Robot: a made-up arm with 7 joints. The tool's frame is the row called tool.
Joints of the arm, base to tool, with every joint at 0 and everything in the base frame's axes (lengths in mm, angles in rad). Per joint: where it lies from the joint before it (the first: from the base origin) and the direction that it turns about. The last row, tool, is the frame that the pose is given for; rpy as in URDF.
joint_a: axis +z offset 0 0 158.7
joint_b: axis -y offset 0 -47.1 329.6
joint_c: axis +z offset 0 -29 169.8
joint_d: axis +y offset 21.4 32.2 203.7
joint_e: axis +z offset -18 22.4 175.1
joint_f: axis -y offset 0 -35.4 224.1
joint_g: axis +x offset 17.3 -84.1 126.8
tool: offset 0 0 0 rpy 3.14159 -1.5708 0
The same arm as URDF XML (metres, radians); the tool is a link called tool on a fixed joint. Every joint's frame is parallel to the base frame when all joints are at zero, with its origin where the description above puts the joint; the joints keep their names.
<robot name="arm">
  <joint name="joint_a" type="continuous">
    <parent link="base"/>
    <child link="link1"/>
    <origin xyz="0.0000 0.0000 0.1587" rpy="0.0000 0.0000 0.0000"/>
    <axis xyz="0 0 1"/>
  </joint>
  <joint name="joint_b" type="continuous">
    <parent link="link1"/>
    <child link="link2"/>
    <origin xyz="0.0000 -0.0471 0.3296" rpy="0.0000 0.0000 0.0000"/>
    <axis xyz="0 -1 0"/>
  </joint>
  <joint name="joint_c" type="continuous">
    <parent link="link2"/>
    <child link="link3"/>
    <origin xyz="0.0000 -0.0290 0.1698" rpy="0.0000 0.0000 0.0000"/>
    <axis xyz="0 0 1"/>
  </joint>
  <joint name="joint_d" type="continuous">
    <parent link="link3"/>
    <child link="link4"/>
    <origin xyz="0.0214 0.0322 0.2037" rpy="0.0000 0.0000 0.0000"/>
    <axis xyz="0 1 0"/>
  </joint>
  <joint name="joint_e" type="continuous">
    <parent link="link4"/>
    <child link="link5"/>
    <origin xyz="-0.0180 0.0224 0.1751" rpy="0.0000 0.0000 0.0000"/>
    <axis xyz="0 0 1"/>
  </joint>
  <joint name="joint_f" type="continuous">
    <parent link="link5"/>
    <child link="link6"/>
    <origin xyz="0.0000 -0.0354 0.2241" rpy="0.0000 0.0000 0.0000"/>
    <axis xyz="0 -1 0"/>
  </joint>
  <joint name="joint_g" type="continuous">
    <parent link="link6"/>
    <child link="link7"/>
    <origin xyz="0.0173 -0.0841 0.1268" rpy="0.0000 0.0000 0.0000"/>
    <axis xyz="1 0 0"/>
  </joint>
  <joint name="tool_joint" type="fixed">
    <parent link="link7"/>
    <child link="tool"/>
    <origin xyz="0.0000 0.0000 0.0000" rpy="3.1416 -1.5708 0.0000"/>
  </joint>
  <link name="base"/>
  <link name="link1"/>
  <link name="link2"/>
  <link name="link3"/>
  <link name="link4"/>
  <link name="link5"/>
  <link name="link6"/>
  <link name="link7"/>
  <link name="tool"/>
</robot>

